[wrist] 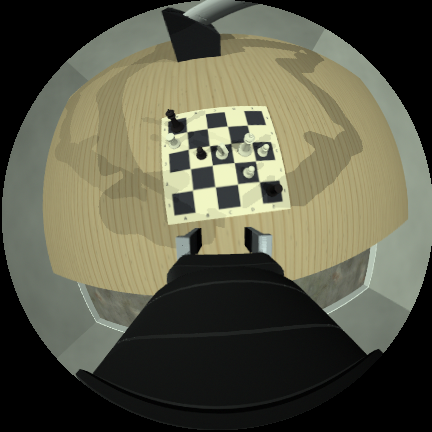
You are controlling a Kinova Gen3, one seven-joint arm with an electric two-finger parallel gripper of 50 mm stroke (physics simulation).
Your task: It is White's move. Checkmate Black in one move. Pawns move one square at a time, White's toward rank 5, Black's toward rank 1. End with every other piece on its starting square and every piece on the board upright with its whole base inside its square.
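Frame: origin at the arm's base, x ahead, y left, z up, level; centimetres.
Where they show: gripper, fingertip midpoint: [222, 236]; arm's base, origin of the base link: [195, 18].
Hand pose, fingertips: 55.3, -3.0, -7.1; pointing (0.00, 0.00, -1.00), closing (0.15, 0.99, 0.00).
Each offset is from my fingertips to the top centre of the thing, as dx, dy, dz. "*": to the spot under its first point. Level surfaces: height alone.
My gripper [222, 236] is open and empty, in view below the board's near edge. The chessboard {* -4.2, -9.0, -7.9} [165, 212] shows whole. A tall black crowned piece {-20.4, -5.2, -1.6} [174, 123] stands on A5. A white piece {-16.6, -5.9, -4.6} [173, 141], its type unclear, stands on A4, just in front of it. A small black piece {-13.2, -1.4, -4.8} [201, 153] stands on B3. A white piece with a bent outline {-12.6, +2.2, -4.0} [222, 152] is on C3, a tall white piece {-12.9, +6.2, -1.6} [245, 147] on D3 and a small white piece {-12.2, +9.4, -4.8} [263, 150] on E3. Another small white piece {-8.6, +6.0, -4.8} [248, 172] is on D2. A black piece {-5.0, +9.6, -4.6} [273, 189] is on E1.
The board lies on a wooden table {dz -8.5} [125, 200] crossed by arm shadows. A black block-like base [195, 40] with a grey curved arm part [217, 11] stands beyond the board at the top.
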